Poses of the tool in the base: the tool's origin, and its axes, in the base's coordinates. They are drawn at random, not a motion.
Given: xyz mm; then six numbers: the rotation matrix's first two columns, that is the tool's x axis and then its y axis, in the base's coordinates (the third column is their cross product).
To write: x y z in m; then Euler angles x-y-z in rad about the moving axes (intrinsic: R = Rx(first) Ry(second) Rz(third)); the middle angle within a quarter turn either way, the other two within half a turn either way. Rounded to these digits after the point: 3 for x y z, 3 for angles.
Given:
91, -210, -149, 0.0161, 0.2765, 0.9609, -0.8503, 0.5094, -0.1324
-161, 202, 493, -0.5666, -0.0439, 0.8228, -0.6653, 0.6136, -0.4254
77, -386, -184, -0.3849, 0.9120, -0.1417, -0.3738, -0.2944, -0.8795
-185, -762, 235, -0.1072, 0.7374, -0.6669, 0.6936, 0.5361, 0.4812
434, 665, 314, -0.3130, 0.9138, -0.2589, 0.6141, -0.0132, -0.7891
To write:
0.091, -0.210, -0.149, 1.281, -0.554, 1.552
-0.161, 0.202, 0.493, 2.017, -0.508, 2.276
0.077, -0.386, -0.184, 0.561, -1.004, 2.371
-0.185, -0.762, 0.235, 2.516, 0.793, -1.724
0.434, 0.665, 0.314, 2.512, -0.810, -2.042

